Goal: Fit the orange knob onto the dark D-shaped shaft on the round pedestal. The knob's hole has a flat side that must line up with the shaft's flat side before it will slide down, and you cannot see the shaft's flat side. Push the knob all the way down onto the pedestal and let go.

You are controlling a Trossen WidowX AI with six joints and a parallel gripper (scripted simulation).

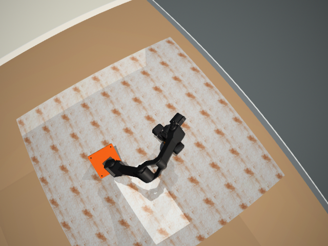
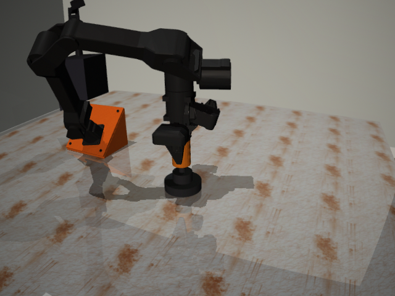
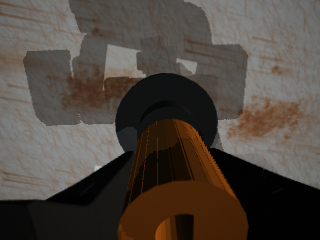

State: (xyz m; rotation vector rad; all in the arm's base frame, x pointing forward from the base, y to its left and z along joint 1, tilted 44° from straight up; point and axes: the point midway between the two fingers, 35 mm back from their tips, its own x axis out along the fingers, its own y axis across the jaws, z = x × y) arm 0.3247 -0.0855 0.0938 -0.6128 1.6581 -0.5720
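Now: gripper tip 20 mm below the orange knob. The rest, counted from my gripper tip: dark round pedestal 40 mm below.
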